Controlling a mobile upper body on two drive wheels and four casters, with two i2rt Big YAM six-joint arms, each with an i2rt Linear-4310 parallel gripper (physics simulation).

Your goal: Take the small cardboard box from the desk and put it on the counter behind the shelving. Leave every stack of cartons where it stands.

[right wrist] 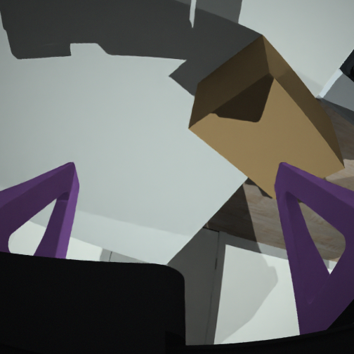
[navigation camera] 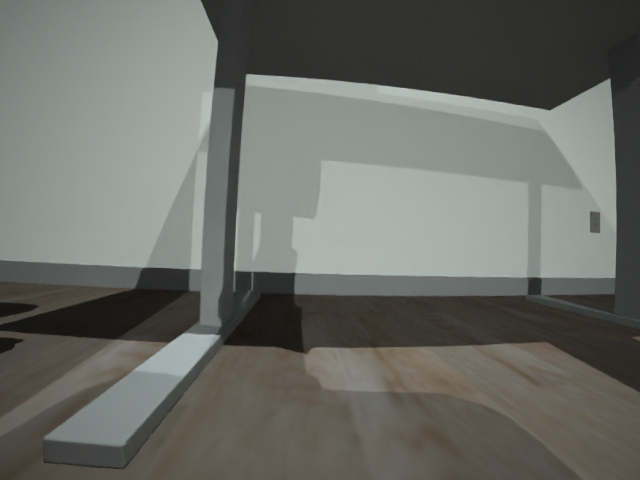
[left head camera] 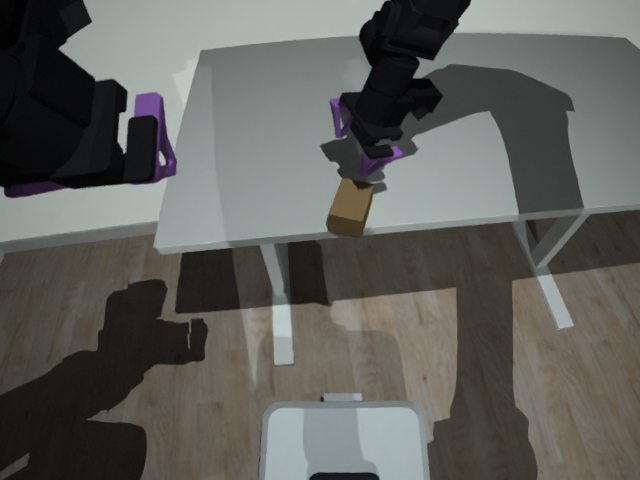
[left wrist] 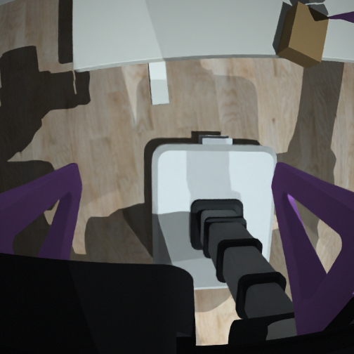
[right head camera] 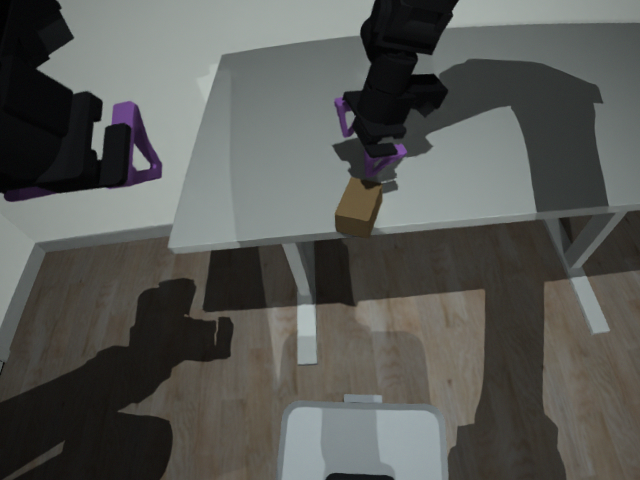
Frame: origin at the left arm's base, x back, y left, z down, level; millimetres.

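Seen in the pictures: left gripper, fingertip midpoint: [left head camera: 129,172] [right head camera: 121,176]; right gripper, fingertip midpoint: [left head camera: 350,156] [right head camera: 357,155].
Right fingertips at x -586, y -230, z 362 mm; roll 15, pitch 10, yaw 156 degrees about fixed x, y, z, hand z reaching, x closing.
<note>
A point is followed by its place in that frame.
The small brown cardboard box [left head camera: 351,198] @[z 410, x -529, y -230 mm] [right head camera: 359,201] @[z 410, x -521, y -231 mm] [left wrist: 302,35] [right wrist: 270,130] sits at the front edge of the grey desk [left head camera: 258,155] @[z 460, x -702, y -36 mm] [right head camera: 279,155] @[z 460, x -704, y -54 mm] [left wrist: 115,30] [right wrist: 100,125], its near end reaching slightly past the edge. My right gripper [left head camera: 352,155] @[z 362, x -586, y -230 mm] [right head camera: 357,155] @[z 362, x -586, y -230 mm] [right wrist: 176,173] is open and empty above the desk, just behind the box; in the right wrist view one fingertip overlaps the box's lower corner. Whether they touch is unclear. My left gripper [left head camera: 90,181] [right head camera: 83,184] [left wrist: 176,173] is open and empty, off the desk's left end. The counter, shelving and cartons do not show.
My white base [left head camera: 387,439] @[z 1150, x -200, y -360 mm] [right head camera: 408,439] @[z 1150, x -210, y -368 mm] [left wrist: 172,170] is in front of the desk on the wood floor. The desk's legs [left head camera: 282,330] [right head camera: 306,330] [navigation camera: 214,206] @[z 1118, x -815, y 37 mm] stand on floor bars. A pale wall [left head camera: 180,20] @[z 371, x -1256, y 269 mm] [navigation camera: 103,129] @[z 736, x -1194, y 767 mm] is behind the desk.
</note>
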